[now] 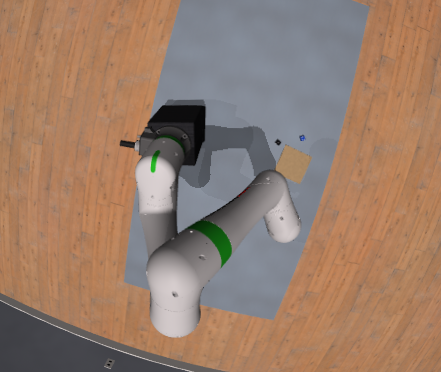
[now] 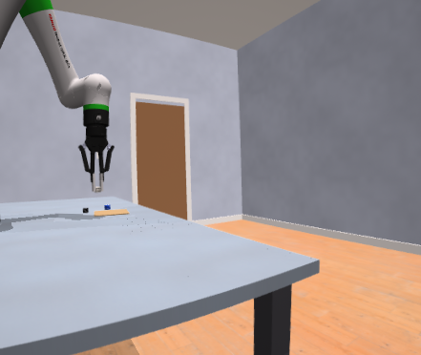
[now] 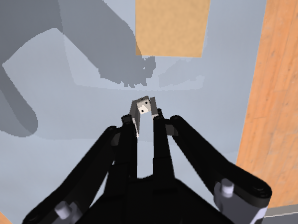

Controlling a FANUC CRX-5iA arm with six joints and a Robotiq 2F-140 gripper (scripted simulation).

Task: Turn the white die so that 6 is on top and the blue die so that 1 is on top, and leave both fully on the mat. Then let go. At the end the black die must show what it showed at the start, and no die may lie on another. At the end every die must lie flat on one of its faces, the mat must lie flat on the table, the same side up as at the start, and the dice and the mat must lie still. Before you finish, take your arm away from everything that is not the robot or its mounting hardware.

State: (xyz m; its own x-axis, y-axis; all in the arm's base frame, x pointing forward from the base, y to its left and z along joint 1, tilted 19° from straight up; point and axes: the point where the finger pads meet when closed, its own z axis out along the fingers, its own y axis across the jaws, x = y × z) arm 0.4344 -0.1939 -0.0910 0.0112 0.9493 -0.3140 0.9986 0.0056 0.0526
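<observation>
Now: the white die 1 cm to the left of my hand and 3 cm below it. Also, from my hand: blue die 9 cm ahead, 26 cm to the left, 13 cm below; then black die 1 cm behind, 22 cm to the left, 13 cm below; then tan mat 8 cm ahead, 13 cm to the left, 13 cm below.
</observation>
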